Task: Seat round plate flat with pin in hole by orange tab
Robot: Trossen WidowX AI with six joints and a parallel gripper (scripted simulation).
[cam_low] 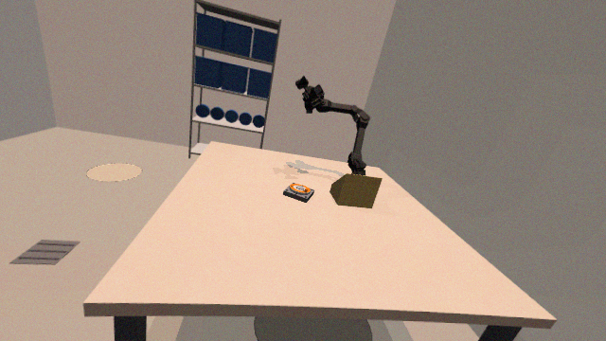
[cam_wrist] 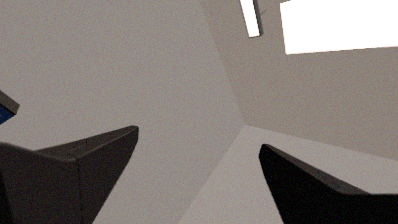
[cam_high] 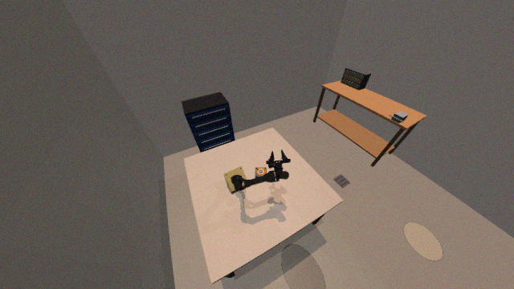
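Right now the square grey base is 50 mm behind my gripper tip, 190 mm to the left of it and 500 mm below it.
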